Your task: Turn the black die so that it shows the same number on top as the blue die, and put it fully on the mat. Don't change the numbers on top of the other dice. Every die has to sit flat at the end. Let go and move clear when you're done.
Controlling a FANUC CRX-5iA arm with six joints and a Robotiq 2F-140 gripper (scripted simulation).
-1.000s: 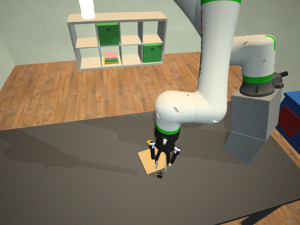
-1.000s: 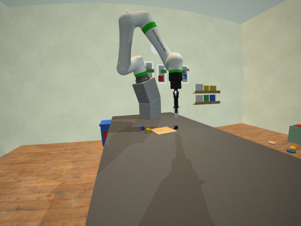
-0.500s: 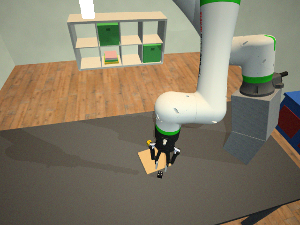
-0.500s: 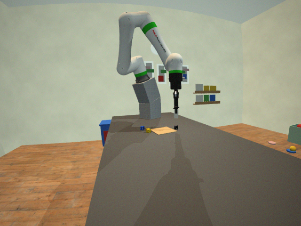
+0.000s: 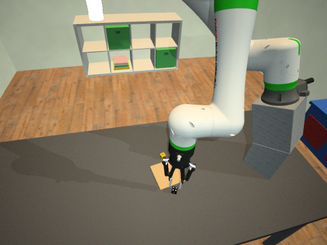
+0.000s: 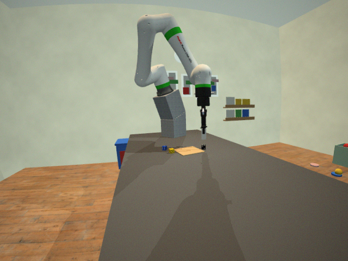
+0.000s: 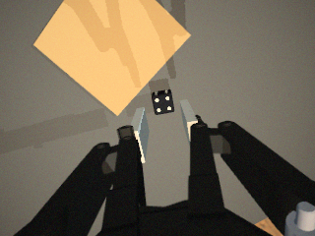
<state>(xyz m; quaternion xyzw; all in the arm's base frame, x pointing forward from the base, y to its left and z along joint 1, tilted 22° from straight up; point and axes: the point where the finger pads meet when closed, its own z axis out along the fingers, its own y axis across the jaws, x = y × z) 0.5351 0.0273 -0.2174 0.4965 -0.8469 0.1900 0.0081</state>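
Right now the black die is 80 mm below my hand. Round my hand: blue die: 90 mm behind, 230 mm to the right, 80 mm below; then yellow die: 10 mm behind, 210 mm to the right, 80 mm below; then tan mat: 100 mm to the right, 100 mm below.
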